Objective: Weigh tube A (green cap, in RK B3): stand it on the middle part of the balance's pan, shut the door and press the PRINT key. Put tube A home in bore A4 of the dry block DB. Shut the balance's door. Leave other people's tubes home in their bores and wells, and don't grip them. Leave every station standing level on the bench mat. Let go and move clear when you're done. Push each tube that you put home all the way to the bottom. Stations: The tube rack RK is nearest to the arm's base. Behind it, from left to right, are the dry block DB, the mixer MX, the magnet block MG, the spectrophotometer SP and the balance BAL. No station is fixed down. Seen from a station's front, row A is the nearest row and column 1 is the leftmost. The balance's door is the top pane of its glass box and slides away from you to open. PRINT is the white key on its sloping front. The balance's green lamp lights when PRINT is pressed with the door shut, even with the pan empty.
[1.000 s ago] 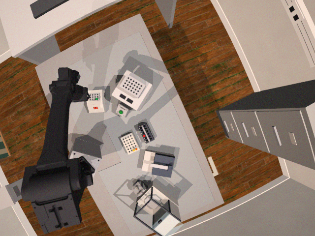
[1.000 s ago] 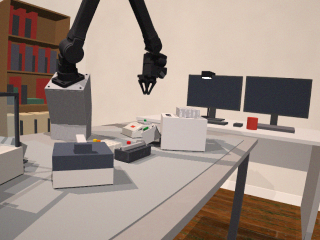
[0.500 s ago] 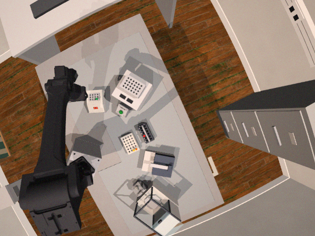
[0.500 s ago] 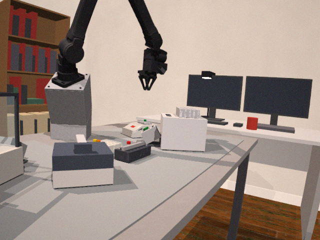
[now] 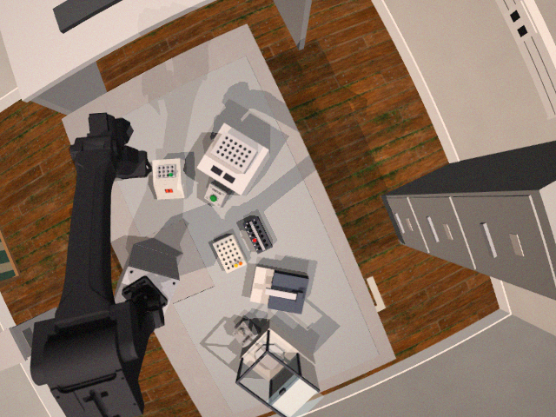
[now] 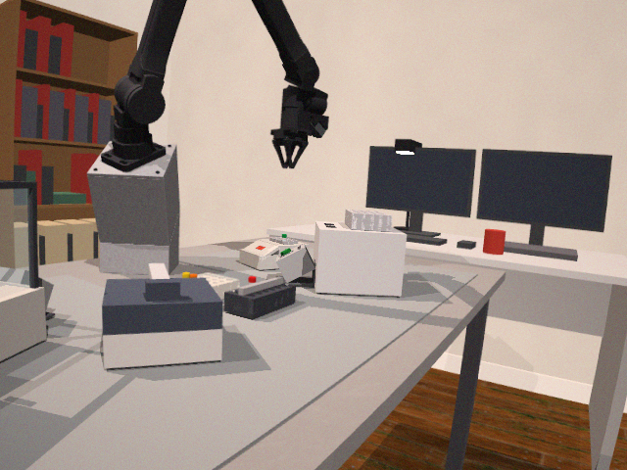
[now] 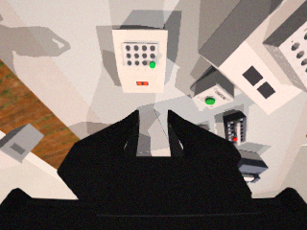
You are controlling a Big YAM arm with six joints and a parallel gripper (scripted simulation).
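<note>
My hand is 4 cm past the tinted glass pane, 87 cm to the left of it and 6 cm above it. From my hand the other things lie so: white dry block: 3 cm behind, 24 cm below; mixer block: 24 cm ahead, 8 cm to the right, 11 cm below; tube rack: 1 cm ahead, 36 cm to the right, 25 cm below.
</note>
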